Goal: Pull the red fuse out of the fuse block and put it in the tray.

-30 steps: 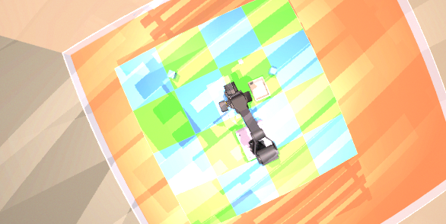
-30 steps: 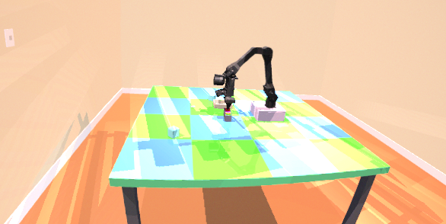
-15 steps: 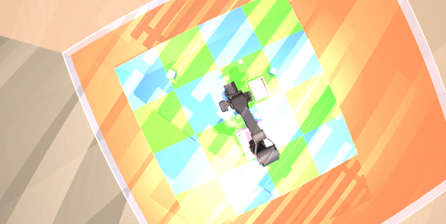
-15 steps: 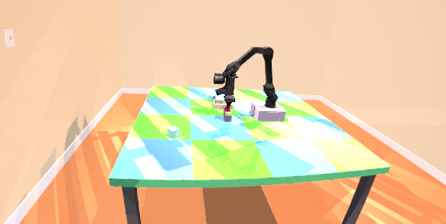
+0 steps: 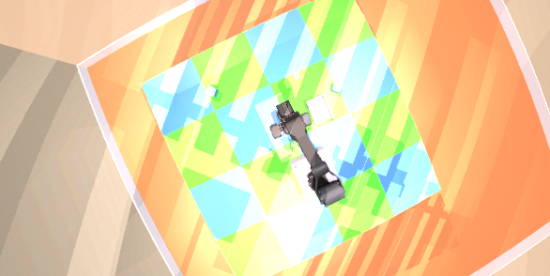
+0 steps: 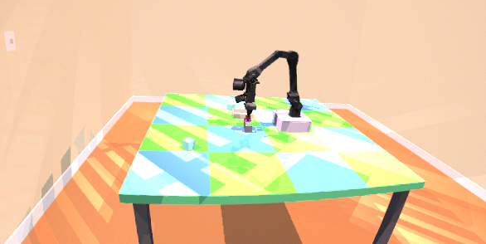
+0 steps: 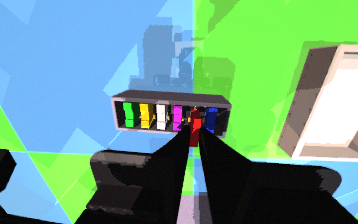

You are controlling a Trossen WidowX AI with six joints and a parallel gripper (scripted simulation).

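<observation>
My gripper tip is now 180 mm to the left of the tray, 60 mm above it and 30 mm past it. The rest, counted from my gripper tip: red fuse 10 mm below.
</observation>
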